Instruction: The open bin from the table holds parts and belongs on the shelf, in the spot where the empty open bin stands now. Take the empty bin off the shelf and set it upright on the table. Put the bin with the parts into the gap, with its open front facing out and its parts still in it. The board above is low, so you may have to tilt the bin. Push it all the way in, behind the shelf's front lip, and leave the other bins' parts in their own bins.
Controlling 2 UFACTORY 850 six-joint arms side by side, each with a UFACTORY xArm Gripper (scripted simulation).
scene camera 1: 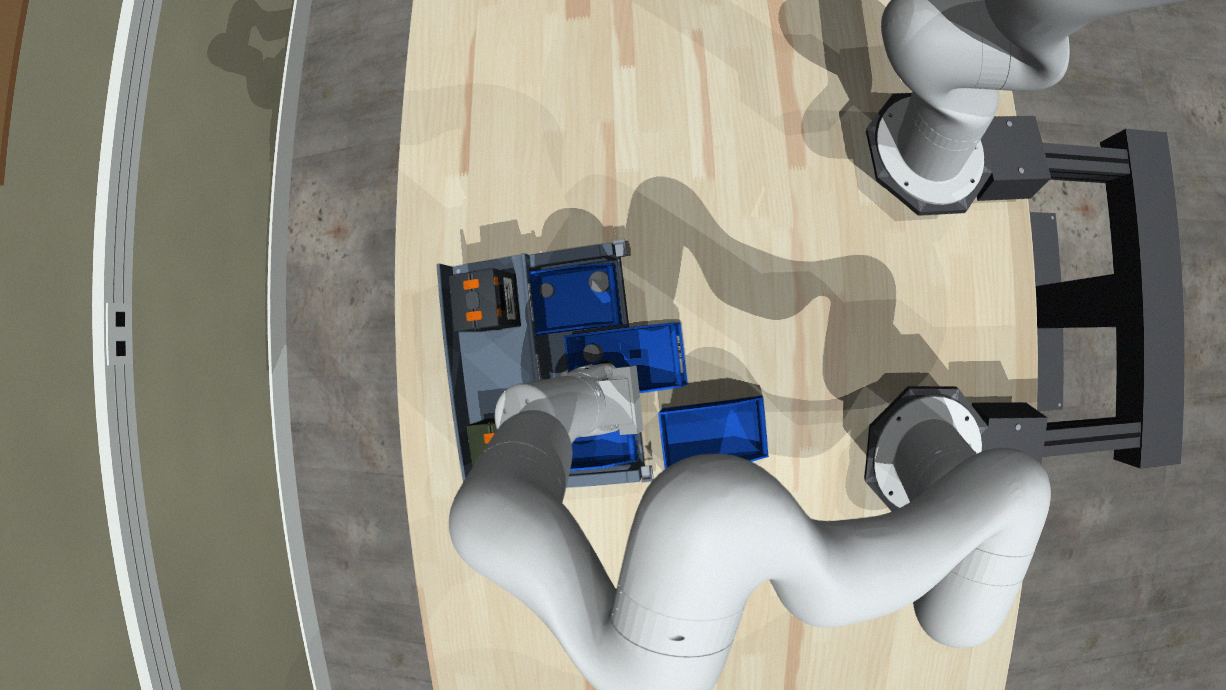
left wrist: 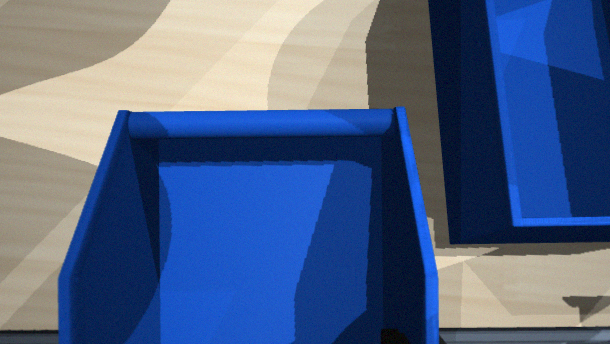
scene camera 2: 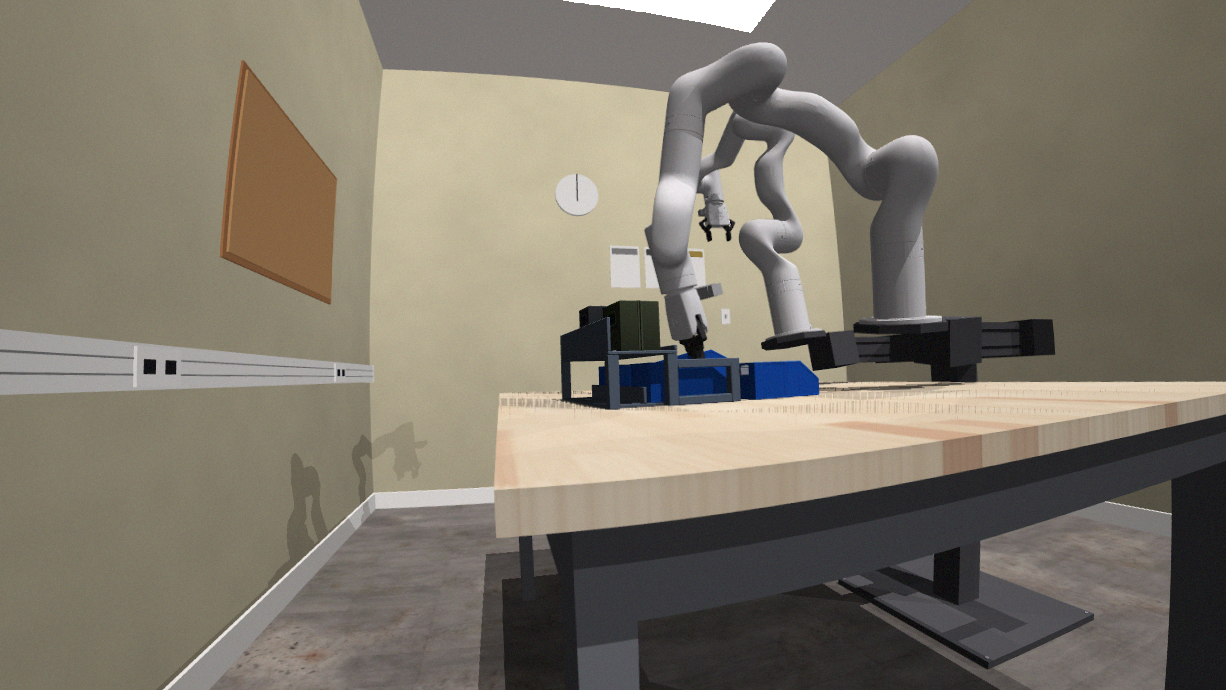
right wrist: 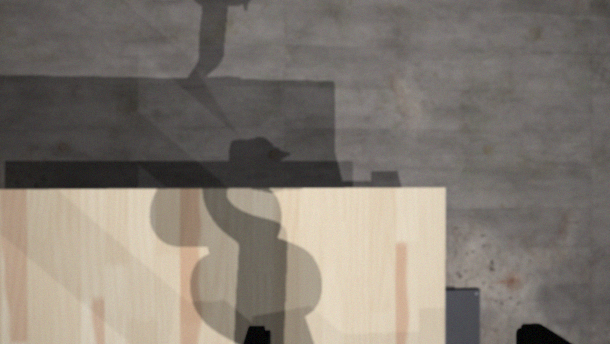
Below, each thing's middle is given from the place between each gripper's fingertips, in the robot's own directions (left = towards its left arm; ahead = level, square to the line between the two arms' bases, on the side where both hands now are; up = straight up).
Labels:
Right now the grey shelf [scene camera 2: 592, 342] is 120 mm ahead of my left hand, 30 mm to the right of it and 20 mm below it.
The grey shelf is 81 cm to the left of my right hand [scene camera 2: 719, 240], 56 cm below it and 56 cm ahead of it.

